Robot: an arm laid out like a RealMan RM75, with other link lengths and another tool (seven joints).
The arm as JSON. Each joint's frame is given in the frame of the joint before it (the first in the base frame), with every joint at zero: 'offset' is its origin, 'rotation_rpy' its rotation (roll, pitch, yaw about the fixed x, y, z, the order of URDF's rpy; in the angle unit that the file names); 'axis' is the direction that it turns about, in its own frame. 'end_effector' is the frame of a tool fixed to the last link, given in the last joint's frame.
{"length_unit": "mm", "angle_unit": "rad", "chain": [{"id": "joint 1", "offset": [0.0, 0.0, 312.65], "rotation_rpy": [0.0, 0.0, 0.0], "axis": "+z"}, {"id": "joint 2", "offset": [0.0, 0.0, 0.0], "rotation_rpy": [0.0, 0.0, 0.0], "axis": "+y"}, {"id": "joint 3", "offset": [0.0, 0.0, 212.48], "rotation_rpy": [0.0, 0.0, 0.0], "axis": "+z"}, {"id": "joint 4", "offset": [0.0, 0.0, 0.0], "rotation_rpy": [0.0, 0.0, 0.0], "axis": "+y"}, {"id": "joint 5", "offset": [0.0, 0.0, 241.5], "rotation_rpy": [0.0, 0.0, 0.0], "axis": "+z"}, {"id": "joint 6", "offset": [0.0, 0.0, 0.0], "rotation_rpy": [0.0, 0.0, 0.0], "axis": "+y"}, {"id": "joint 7", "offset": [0.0, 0.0, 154.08], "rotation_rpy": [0.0, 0.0, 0.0], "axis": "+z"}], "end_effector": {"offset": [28.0, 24.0, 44.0], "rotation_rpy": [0.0, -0.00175, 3.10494]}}
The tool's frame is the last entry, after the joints.
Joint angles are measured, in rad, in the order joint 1, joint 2, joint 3, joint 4, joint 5, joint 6, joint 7. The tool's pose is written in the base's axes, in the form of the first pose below.
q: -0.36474 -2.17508 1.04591 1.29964 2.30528 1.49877 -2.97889
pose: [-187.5 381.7 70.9], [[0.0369 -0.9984 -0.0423], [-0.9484 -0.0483 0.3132], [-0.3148 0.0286 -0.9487]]
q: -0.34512 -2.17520 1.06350 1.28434 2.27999 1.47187 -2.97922
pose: [-191.4 380.6 66.5], [[0.0576 -0.9979 -0.0291], [-0.9453 -0.0639 0.3199], [-0.3211 0.0091 -0.9470]]
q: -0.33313 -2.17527 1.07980 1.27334 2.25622 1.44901 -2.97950
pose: [-192.0 380.6 63.0], [[0.0697 -0.9975 -0.0149], [-0.9425 -0.0707 0.3267], [-0.3269 -0.0087 -0.9450]]
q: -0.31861 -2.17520 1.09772 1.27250 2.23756 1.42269 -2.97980
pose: [-192.5 381.4 61.4], [[0.0753 -0.9971 -0.0079], [-0.9373 -0.0735 0.3408], [-0.3404 -0.0183 -0.9401]]
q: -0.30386 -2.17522 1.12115 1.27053 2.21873 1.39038 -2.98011
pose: [-192.7 382.4 58.8], [[0.0794 -0.9968 -0.0022], [-0.9316 -0.0750 0.3556], [-0.3547 -0.0262 -0.9346]]
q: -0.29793 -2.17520 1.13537 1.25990 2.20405 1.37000 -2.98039
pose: [-193.2 382.9 55.4], [[0.0876 -0.9961 0.0049], [-0.9293 -0.0799 0.3605], [-0.3587 -0.0361 -0.9328]]
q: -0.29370 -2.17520 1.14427 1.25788 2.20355 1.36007 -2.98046
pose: [-194.2 382.8 53.7], [[0.0878 -0.9961 0.0015], [-0.9287 -0.0813 0.3619], [-0.3604 -0.0332 -0.9322]]
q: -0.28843 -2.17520 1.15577 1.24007 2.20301 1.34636 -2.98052
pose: [-198.7 381.1 48.2], [[0.0998 -0.9950 -0.0038], [-0.9297 -0.0946 0.3558], [-0.3544 -0.0320 -0.9345]]
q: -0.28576 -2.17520 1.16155 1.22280 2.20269 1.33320 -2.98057
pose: [-203.1 380.3 44.3], [[0.1123 -0.9936 -0.0083], [-0.9291 -0.1080 0.3536], [-0.3523 -0.0320 -0.9353]]
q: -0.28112 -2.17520 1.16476 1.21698 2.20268 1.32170 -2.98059
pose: [-206.2 380.3 43.3], [[0.1192 -0.9928 -0.0130], [-0.9264 -0.1159 0.3583], [-0.3572 -0.0306 -0.9335]]
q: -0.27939 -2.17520 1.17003 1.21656 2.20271 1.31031 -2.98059
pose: [-206.6 381.4 43.0], [[0.1177 -0.9929 -0.0165], [-0.9240 -0.1156 0.3645], [-0.3638 -0.0277 -0.9311]]
